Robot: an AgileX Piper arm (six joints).
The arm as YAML. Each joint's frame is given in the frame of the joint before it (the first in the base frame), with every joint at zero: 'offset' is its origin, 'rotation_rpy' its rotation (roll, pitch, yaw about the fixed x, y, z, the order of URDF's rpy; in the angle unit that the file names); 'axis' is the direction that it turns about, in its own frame. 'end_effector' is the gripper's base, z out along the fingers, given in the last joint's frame.
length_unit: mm
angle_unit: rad
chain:
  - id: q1
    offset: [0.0, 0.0, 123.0]
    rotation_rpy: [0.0, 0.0, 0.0]
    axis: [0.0, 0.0, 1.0]
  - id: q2
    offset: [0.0, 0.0, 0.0]
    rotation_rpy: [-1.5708, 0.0, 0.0]
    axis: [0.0, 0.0, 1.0]
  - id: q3
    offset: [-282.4, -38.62, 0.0]
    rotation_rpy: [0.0, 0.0, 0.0]
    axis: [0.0, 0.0, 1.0]
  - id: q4
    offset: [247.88, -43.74, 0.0]
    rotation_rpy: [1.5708, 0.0, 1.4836]
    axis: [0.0, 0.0, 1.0]
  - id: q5
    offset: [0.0, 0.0, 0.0]
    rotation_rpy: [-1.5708, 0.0, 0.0]
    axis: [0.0, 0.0, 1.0]
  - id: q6
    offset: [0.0, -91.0, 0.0]
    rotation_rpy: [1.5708, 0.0, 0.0]
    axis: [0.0, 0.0, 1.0]
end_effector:
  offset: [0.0, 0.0, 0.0]
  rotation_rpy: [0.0, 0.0, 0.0]
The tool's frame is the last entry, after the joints.
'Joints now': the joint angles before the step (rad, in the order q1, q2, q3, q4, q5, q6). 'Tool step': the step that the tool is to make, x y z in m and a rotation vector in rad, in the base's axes. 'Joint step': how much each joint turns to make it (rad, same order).
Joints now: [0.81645 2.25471 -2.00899 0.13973 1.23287 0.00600]
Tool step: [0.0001 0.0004 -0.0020 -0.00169 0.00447 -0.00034]
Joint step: [0.00004 0.00420 0.00009 0.00212 -0.00001 0.00004]
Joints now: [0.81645 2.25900 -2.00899 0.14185 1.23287 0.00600]
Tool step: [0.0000 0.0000 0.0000 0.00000 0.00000 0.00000]
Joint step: [0.00000 0.00000 0.00000 0.00000 0.00000 0.00000]
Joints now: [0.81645 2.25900 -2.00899 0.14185 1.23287 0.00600]
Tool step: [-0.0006 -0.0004 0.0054 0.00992 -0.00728 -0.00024]
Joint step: [0.00008 -0.01027 -0.00184 0.00150 -0.00011 0.00007]
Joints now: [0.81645 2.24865 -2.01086 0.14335 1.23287 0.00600]
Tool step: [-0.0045 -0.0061 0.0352 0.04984 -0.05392 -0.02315]
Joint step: [0.00006 -0.07246 -0.00418 -0.01092 0.00010 0.02531]
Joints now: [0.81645 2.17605 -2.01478 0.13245 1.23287 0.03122]
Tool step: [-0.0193 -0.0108 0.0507 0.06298 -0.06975 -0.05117]
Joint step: [0.02115 -0.12584 0.02365 -0.03267 0.00011 0.07734]
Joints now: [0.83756 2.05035 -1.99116 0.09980 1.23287 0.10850]
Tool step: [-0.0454 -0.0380 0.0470 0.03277 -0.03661 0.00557]
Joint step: [0.02429 -0.24277 0.19212 -0.01334 0.00015 0.01957]
